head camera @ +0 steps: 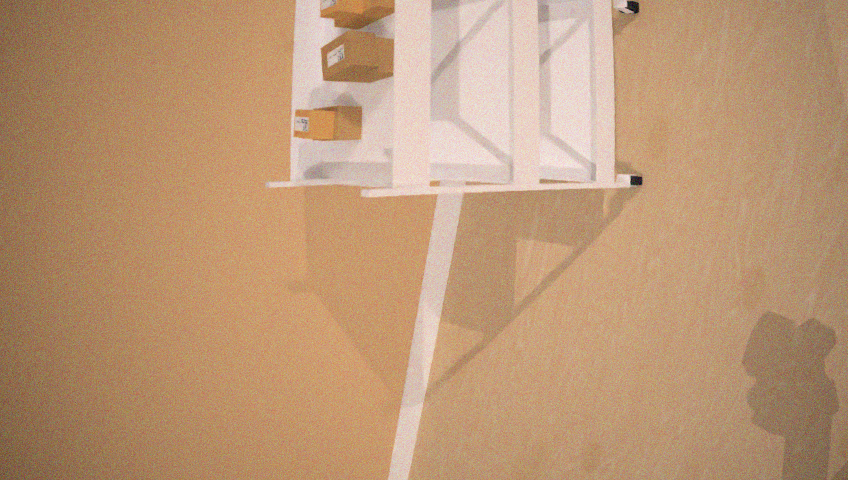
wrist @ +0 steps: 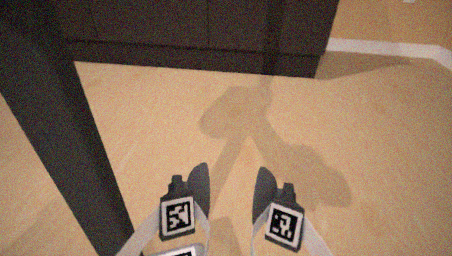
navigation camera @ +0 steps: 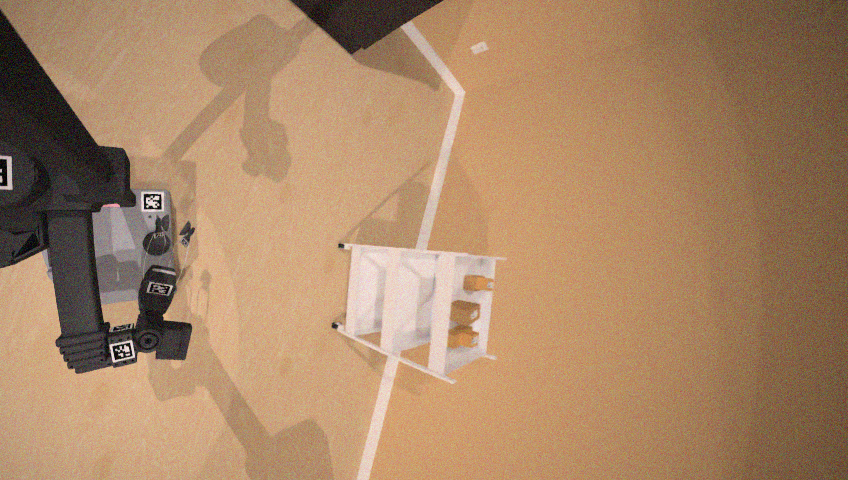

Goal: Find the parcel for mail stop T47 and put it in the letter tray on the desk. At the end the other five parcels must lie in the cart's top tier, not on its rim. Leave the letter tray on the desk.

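Places are measured from the robot's base along level axes (x ahead, y left, z up), in centimetres.
Pixels of known places: gripper, fingertip midpoint: (navigation camera: 177, 219); robot's base at its link origin: (navigation camera: 155, 241).
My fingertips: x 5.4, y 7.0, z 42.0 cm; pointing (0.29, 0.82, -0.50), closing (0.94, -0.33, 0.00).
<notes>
Ahead of a thing's pixels: the offset from my fingertips to its top centre. "spot": to the spot under its first point.
The white three-tier cart @(spot: dz +27.8, dx +71.1, dy -28.4 cm) (head camera: 411, 89) (navigation camera: 440, 297) appears sideways in the head and navigation views. Three brown parcels show in its top tier: a small one @(dz +34.3, dx +94.2, dy -27.4 cm) (head camera: 327, 123) (navigation camera: 477, 282) near one end, a larger one @(dz +34.3, dx +81.7, dy -36.4 cm) (head camera: 360, 59) (navigation camera: 465, 310) in the middle, and another @(dz +34.5, dx +82.6, dy -47.0 cm) (head camera: 357, 10) (navigation camera: 462, 337) beyond it, cut off in the head view. White labels show, but their text is too small to read. My gripper (navigation camera: 173, 227) (wrist: 231, 183) is open and empty, above the robot's base and well apart from the cart. The letter tray, desk and other parcels do not show.
A dark cabinet (navigation camera: 371, 20) (wrist: 200, 30) stands by the wall, at the top of the navigation and wrist views. A white baseboard (head camera: 431, 285) (navigation camera: 441, 172) (wrist: 380, 47) runs behind the cart. My dark arm (navigation camera: 74, 267) reaches over the grey base (navigation camera: 119, 294).
</notes>
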